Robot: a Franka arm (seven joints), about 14 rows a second.
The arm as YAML. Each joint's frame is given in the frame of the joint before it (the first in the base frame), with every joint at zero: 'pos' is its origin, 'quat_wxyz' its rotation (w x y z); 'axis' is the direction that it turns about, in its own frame. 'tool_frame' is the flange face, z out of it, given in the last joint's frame.
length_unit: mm
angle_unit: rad
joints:
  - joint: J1
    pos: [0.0, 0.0, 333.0]
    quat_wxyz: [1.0, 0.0, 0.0, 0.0]
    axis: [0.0, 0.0, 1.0]
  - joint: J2
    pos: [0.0, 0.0, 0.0]
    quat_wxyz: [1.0, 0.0, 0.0, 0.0]
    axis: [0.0, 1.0, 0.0]
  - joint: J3
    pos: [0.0, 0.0, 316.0]
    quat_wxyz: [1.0, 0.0, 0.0, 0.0]
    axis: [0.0, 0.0, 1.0]
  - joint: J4
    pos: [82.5, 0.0, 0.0]
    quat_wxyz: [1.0, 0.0, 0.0, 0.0]
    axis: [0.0, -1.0, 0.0]
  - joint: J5
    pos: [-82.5, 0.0, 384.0]
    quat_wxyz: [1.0, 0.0, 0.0, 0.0]
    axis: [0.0, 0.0, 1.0]
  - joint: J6
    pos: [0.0, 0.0, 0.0]
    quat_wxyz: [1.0, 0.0, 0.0, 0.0]
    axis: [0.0, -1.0, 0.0]
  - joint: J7
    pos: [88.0, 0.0, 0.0]
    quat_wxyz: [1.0, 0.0, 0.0, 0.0]
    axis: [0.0, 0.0, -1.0]
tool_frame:
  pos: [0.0, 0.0, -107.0]
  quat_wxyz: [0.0, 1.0, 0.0, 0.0]
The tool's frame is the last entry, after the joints.
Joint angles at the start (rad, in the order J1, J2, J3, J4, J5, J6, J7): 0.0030, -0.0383, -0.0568, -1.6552, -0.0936, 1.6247, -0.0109
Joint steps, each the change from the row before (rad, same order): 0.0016, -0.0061, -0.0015, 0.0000, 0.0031, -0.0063, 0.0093; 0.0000, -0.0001, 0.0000, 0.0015, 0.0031, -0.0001, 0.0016; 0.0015, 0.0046, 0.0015, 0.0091, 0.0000, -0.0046, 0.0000; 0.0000, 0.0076, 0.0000, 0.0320, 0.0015, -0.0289, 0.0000; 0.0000, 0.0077, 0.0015, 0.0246, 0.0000, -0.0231, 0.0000; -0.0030, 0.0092, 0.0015, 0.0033, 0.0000, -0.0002, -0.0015; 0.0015, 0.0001, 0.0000, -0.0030, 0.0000, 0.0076, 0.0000; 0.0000, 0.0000, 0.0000, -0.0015, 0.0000, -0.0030, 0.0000; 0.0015, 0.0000, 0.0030, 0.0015, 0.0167, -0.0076, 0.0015; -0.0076, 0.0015, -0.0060, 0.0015, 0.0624, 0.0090, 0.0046; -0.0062, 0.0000, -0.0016, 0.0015, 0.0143, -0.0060, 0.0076
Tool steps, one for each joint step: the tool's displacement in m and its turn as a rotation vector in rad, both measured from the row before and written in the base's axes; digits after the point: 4 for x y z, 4 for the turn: -0.0024, 0.0003, 0.0027, 0.0035, -0.0008, -0.0099; 0.0000, 0.0003, 0.0007, 0.0030, -0.0018, -0.0017; 0.0013, 0.0016, 0.0014, -0.0003, 0.0001, 0.0026; 0.0001, 0.0000, 0.0085, 0.0012, 0.0043, -0.0025; 0.0004, 0.0007, 0.0054, -0.0002, 0.0061, -0.0005; 0.0027, -0.0008, -0.0035, -0.0002, 0.0062, 0.0000; 0.0008, 0.0008, -0.0008, -0.0002, -0.0045, 0.0021; -0.0004, 0.0000, -0.0010, 0.0002, 0.0045, -0.0003; -0.0005, 0.0043, -0.0001, 0.0169, 0.0052, 0.0024; 0.0013, -0.0008, 0.0004, 0.0618, -0.0124, -0.0180; -0.0008, -0.0027, 0.0002, 0.0145, 0.0036, -0.0154
